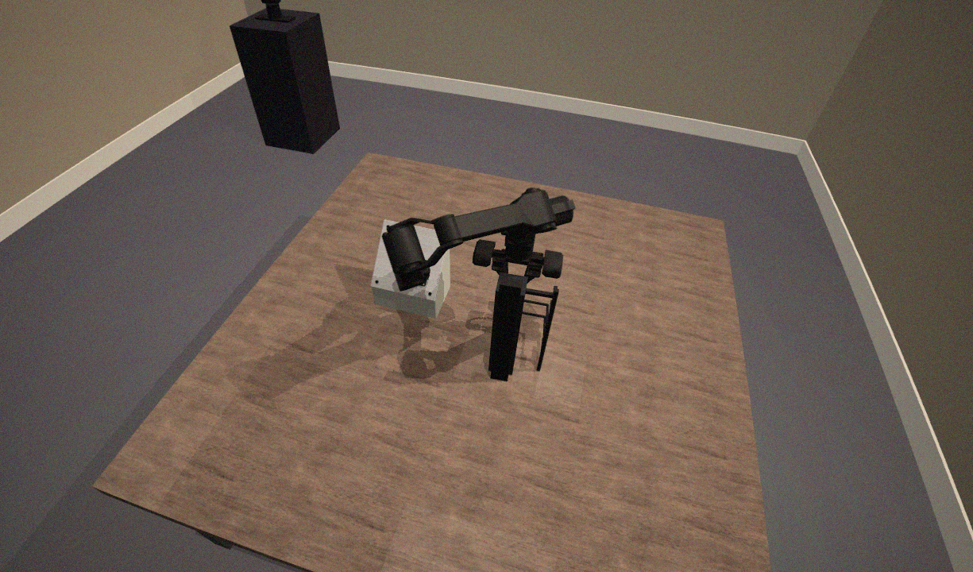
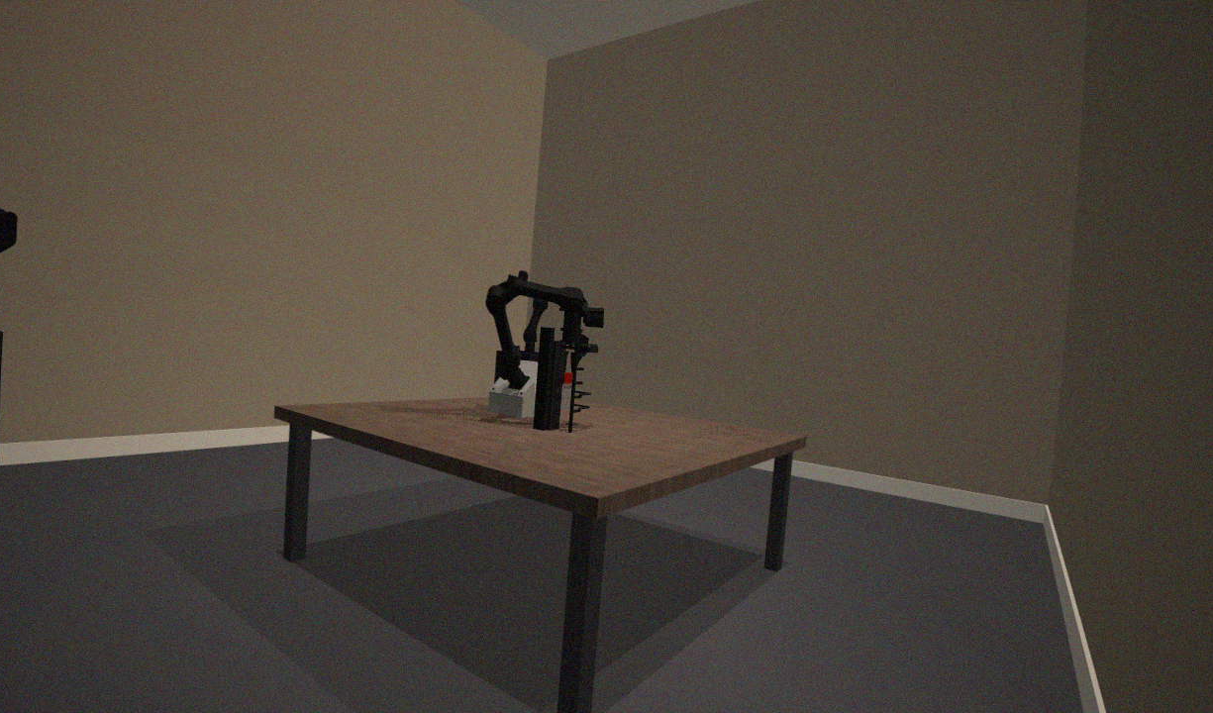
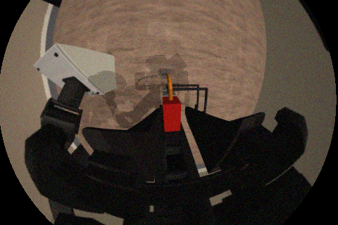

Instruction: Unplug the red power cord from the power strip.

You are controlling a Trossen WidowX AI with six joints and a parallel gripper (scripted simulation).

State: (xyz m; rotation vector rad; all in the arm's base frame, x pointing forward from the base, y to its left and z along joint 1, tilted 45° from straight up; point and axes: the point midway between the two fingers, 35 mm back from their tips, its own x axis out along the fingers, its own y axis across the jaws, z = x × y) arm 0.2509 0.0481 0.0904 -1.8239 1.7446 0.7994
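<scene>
Now: the red plug 30 mm to the right of my gripper tip, 10 mm below it and 10 mm ahead of it.
</scene>
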